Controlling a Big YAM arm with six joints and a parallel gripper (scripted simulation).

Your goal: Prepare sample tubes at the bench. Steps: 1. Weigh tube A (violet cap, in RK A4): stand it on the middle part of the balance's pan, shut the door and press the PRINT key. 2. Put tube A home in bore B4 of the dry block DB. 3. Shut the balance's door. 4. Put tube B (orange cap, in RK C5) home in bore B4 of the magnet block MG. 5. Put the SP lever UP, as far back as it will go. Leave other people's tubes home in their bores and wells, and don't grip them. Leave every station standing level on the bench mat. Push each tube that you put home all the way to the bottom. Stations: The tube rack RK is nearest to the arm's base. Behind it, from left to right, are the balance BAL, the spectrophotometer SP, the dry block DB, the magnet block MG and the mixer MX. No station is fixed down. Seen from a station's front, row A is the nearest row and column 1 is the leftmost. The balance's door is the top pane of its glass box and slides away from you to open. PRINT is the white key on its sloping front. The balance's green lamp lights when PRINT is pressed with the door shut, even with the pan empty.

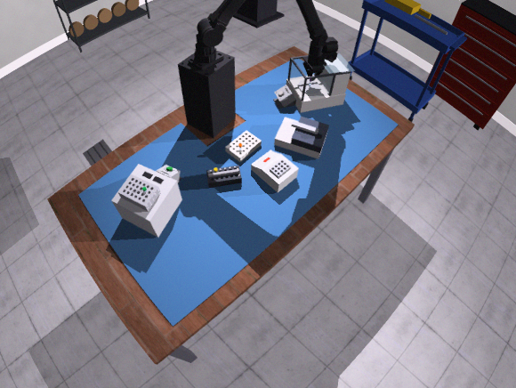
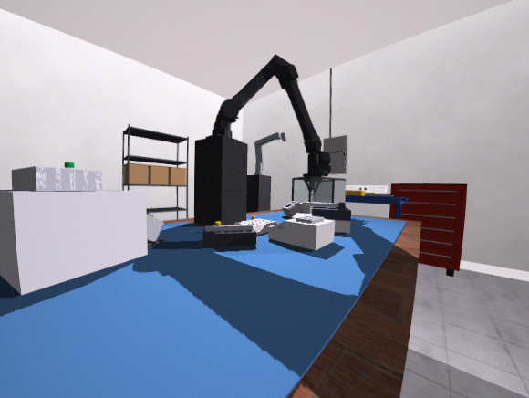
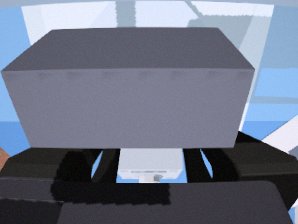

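The violet-capped tube lies 4 cm below my hand. Round my hand: tube rack RK (45 cm to the right, 13 cm below, 1 cm ahead); then print key (13 cm to the right, 7 cm below, 7 cm behind); then SP lever (24 cm to the right, 16 cm ahead, 5 cm below).
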